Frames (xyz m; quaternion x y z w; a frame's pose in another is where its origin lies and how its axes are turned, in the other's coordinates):
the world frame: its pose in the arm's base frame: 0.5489 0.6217 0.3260 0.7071 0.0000 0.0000 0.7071
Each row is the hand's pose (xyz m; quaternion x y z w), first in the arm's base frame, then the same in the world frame.
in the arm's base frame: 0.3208 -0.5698 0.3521 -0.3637 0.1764 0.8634 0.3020
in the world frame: -0.2281 0.0261 1.1915 0.4707 -0.7352 -0.4858 0.0436
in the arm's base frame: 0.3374 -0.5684 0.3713 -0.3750 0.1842 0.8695 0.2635
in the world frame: -0.2115 0.0453 1.1901 0.4515 -0.7451 -0.4846 0.0788
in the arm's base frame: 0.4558 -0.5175 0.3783 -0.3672 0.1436 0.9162 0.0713
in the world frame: -0.0931 0.0523 1.1392 0.3101 -0.7494 -0.5463 0.2092
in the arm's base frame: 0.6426 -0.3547 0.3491 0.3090 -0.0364 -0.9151 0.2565
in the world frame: 0.0937 0.0231 0.9764 0.0371 -0.6728 -0.6213 0.3999
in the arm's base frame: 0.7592 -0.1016 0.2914 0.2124 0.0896 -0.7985 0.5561
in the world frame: 0.2103 -0.0346 0.7233 -0.2430 -0.5013 -0.6280 0.5434
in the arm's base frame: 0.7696 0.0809 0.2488 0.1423 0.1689 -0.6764 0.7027
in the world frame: 0.2207 -0.0772 0.5408 -0.3962 -0.3588 -0.5977 0.5975
